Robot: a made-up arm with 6 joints.
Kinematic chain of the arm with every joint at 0, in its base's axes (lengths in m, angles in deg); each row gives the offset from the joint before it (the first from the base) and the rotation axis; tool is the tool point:
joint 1: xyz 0 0 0.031 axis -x
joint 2: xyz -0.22 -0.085 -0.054 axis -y
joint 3: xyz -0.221 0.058 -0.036 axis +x
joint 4: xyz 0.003 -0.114 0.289 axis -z
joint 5: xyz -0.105 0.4 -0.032 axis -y
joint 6: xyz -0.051 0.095 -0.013 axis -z
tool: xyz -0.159 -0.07 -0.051
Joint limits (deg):
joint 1: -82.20..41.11
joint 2: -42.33..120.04
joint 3: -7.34..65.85
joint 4: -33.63..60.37
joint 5: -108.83..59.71
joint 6: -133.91..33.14
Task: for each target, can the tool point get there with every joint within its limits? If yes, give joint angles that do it. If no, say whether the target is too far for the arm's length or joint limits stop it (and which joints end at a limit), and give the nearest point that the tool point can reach.
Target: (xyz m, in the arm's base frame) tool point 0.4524 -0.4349 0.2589
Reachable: no: joint limits stop it (at a limit: joint 2, joint 4, joint 6) | nearest point 0.2014 -0.3071 0.1919 | short by 0.290 m
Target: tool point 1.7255 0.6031 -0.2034
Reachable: no: too far | nearest point 0.2318 0.2382 0.0343 | short by 1.556 m
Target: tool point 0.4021 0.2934 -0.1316
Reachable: no: joint limits stop it (at a limit: joint 1, joint 2, joint 3, joint 4, joint 5, joint 6) | nearest point 0.2032 0.2797 -0.0436 | short by 0.218 m
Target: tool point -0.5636 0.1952 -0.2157
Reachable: yes | joints -0.56 58.35 9.94 -15.62 -5.38 -119.19
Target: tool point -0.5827 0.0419 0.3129
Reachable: yes | joints -20.36 -2.73 38.43 15.29 13.92 -15.36
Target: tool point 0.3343 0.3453 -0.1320
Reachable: no: joint limits stop it (at a limit: joint 1, joint 2, joint 3, joint 4, joint 6) | nearest point 0.1924 0.2994 -0.0529 | short by 0.169 m
